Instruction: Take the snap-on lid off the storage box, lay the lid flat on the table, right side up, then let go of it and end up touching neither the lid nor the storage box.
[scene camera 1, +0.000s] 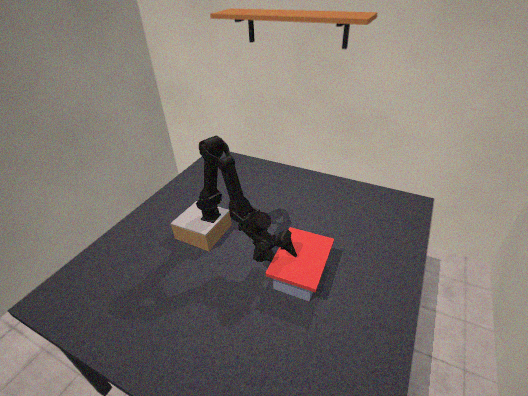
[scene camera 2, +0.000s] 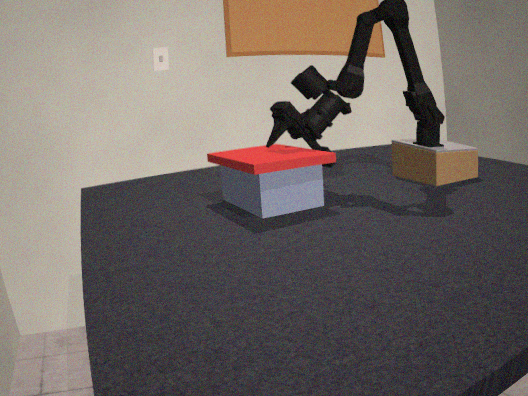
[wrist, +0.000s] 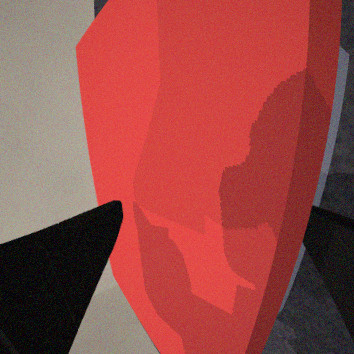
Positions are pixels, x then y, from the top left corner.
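Scene camera 1 shows my gripper and a red lid, and so does scene camera 2, with my gripper and the red lid both in its picture. As for the wrist, my gripper is there in the wrist view (208, 210), and the red lid is there in the wrist view (210, 129). On my gripper, (scene camera 1: 289, 240) and (scene camera 2: 282, 122) are the same spot. And on the red lid, (scene camera 1: 304, 271) and (scene camera 2: 238, 152) are the same spot as well.
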